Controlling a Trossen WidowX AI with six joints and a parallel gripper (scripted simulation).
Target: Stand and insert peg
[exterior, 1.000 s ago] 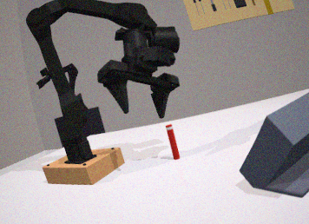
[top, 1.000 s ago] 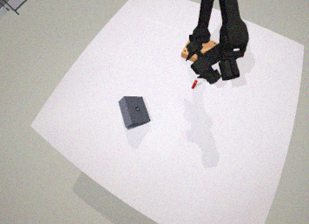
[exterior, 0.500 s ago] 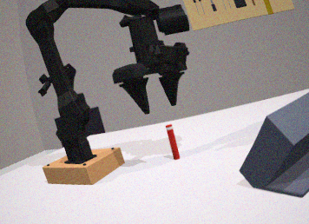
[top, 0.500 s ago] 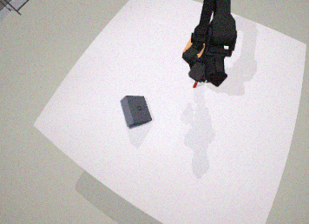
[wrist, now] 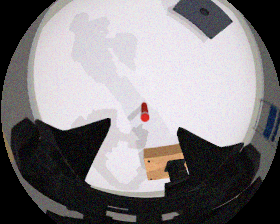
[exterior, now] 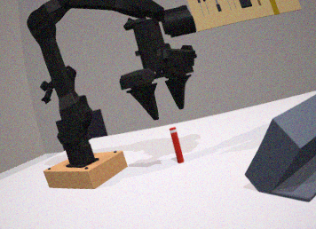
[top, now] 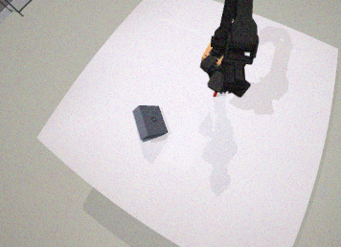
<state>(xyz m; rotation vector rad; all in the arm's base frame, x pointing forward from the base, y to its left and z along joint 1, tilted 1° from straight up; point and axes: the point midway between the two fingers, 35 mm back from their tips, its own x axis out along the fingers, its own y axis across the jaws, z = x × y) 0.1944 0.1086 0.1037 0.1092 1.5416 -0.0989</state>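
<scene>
Right now my gripper tip is 5 cm above the red peg. Also, from my gripper tip: grey sloped panel (28 cm ahead, 16 cm to the right, 6 cm below).
</scene>
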